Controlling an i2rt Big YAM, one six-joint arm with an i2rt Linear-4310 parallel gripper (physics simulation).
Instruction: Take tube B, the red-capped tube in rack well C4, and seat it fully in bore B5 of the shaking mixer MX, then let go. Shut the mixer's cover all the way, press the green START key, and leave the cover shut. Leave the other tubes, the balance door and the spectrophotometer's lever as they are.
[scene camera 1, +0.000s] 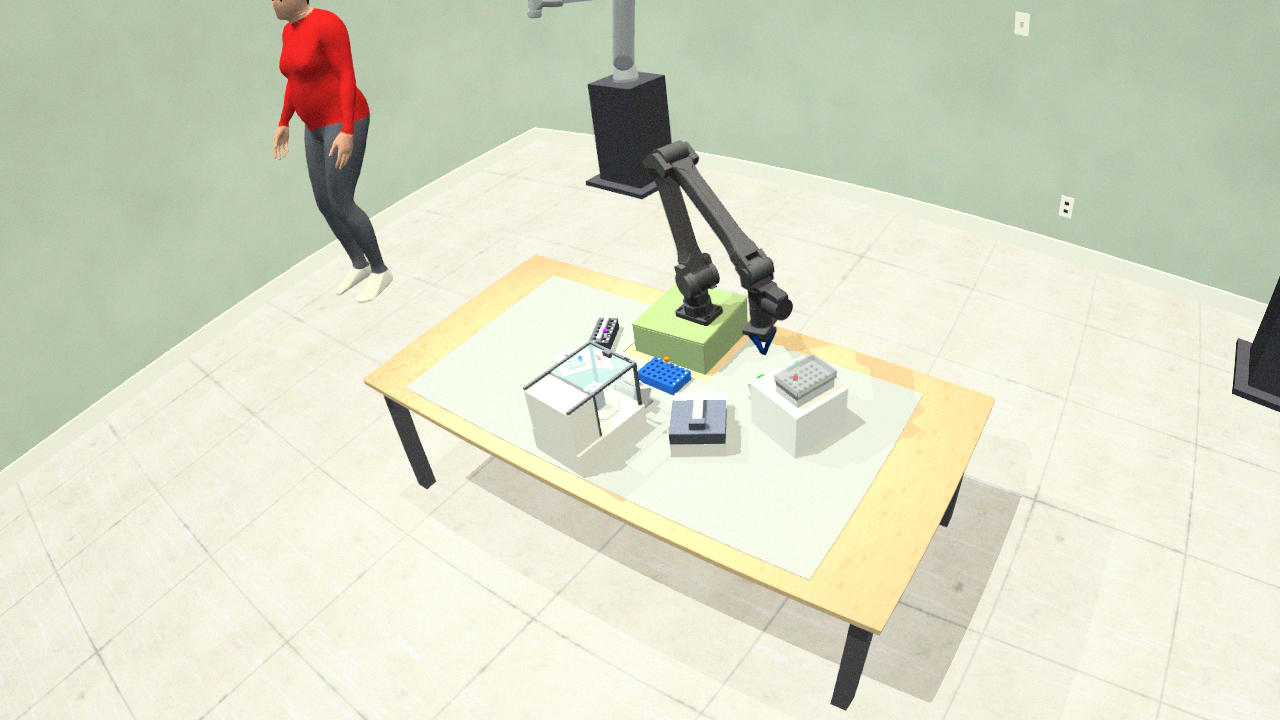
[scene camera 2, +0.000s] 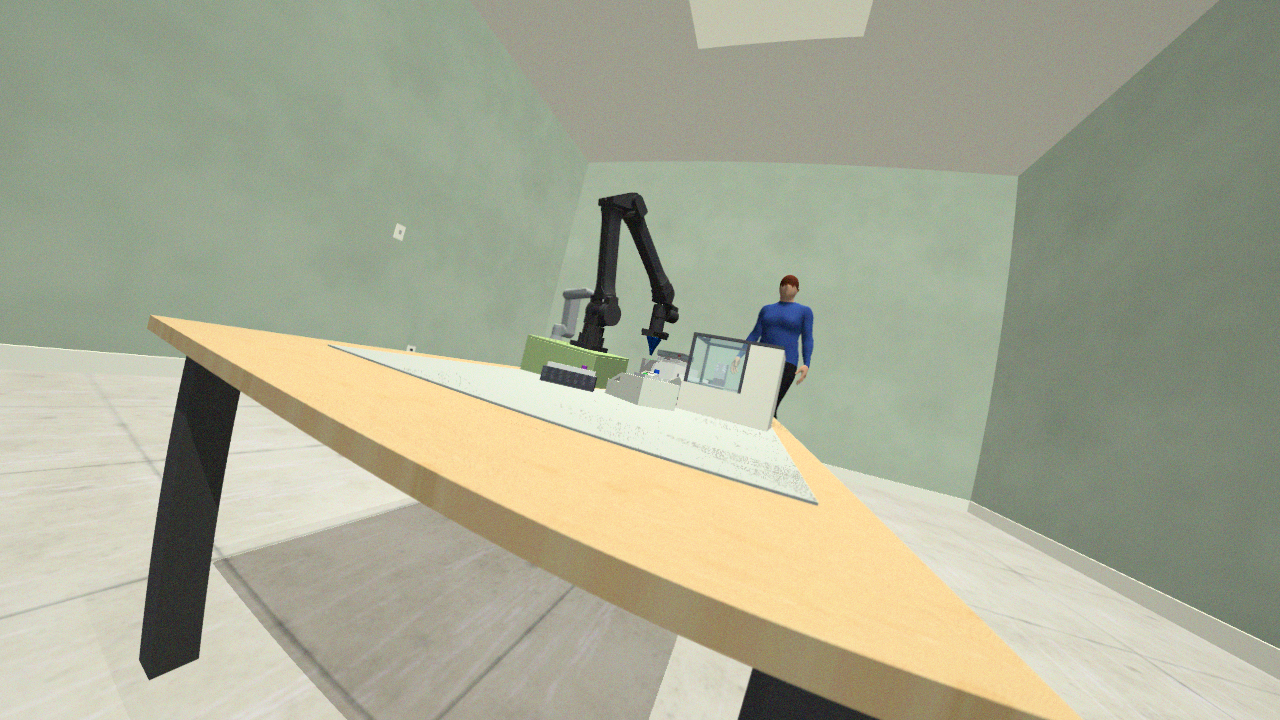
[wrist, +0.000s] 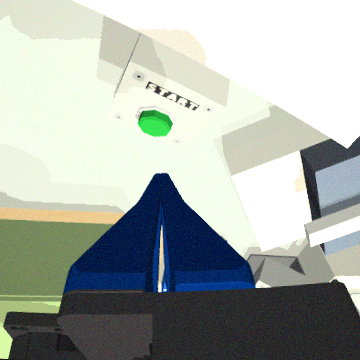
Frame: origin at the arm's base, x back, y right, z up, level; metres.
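Seen in the pictures: gripper, between the fingertips: (scene camera 1: 763, 354) (scene camera 2: 650, 355) (wrist: 160, 181); arm's base, origin of its link: (scene camera 1: 699, 313) (scene camera 2: 588, 348) (wrist: 50, 330).
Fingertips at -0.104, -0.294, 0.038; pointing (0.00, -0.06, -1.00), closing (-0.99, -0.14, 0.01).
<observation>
Pixels of each thing's top centre, then the offset from my fingertips to it, as dx, dy, dz. "spot": a spot on its surface instead.
- mixer, centre of its top: (scene camera 1: 789, 359) (scene camera 2: 667, 350) -0.031, -0.099, +0.042
- green START key, centre of its top: (wrist: 153, 130) +0.004, +0.011, -0.073
- blue rack, centre of its top: (scene camera 1: 663, 371) -0.089, +0.280, -0.118
- glass-sided balance, centre of its top: (scene camera 1: 591, 362) (scene camera 2: 727, 338) -0.341, +0.285, +0.074
- dark blue-grey spectrophotometer, centre of its top: (scene camera 1: 698, 400) (scene camera 2: 691, 375) -0.202, +0.066, -0.046
- white lever, centre of its top: (scene camera 1: 698, 403) (scene camera 2: 693, 376) -0.208, +0.062, -0.050
- small black rack, a spot on its surface: (scene camera 1: 605, 332) spot: -0.057, +0.529, -0.097
The mixer (scene camera 1: 794, 423) is a white block on the right of the table. Its grey see-through cover (scene camera 1: 816, 368) lies flat over the bores and looks shut. A red cap (scene camera 1: 794, 377) shows through the cover; which bore it is in is too small to tell. The green START key (wrist: 155, 124) stands out of its plate beside the mixer in the wrist view. My gripper (scene camera 1: 762, 351) (scene camera 2: 653, 352) (wrist: 160, 181) is shut and empty, its blue fingertips together. It is above the key's plate, and its tips are apart from the key. No red cap shows at the blue rack (scene camera 1: 664, 376).
The glass-sided balance (scene camera 1: 559, 416) stands left of the dark blue-grey spectrophotometer (scene camera 1: 711, 431) (wrist: 340, 185), which has a white lever (scene camera 1: 698, 411). A small black rack (scene camera 1: 605, 332) lies behind the balance. The arm stands on a green block (scene camera 1: 671, 340) (scene camera 2: 552, 354).
</observation>
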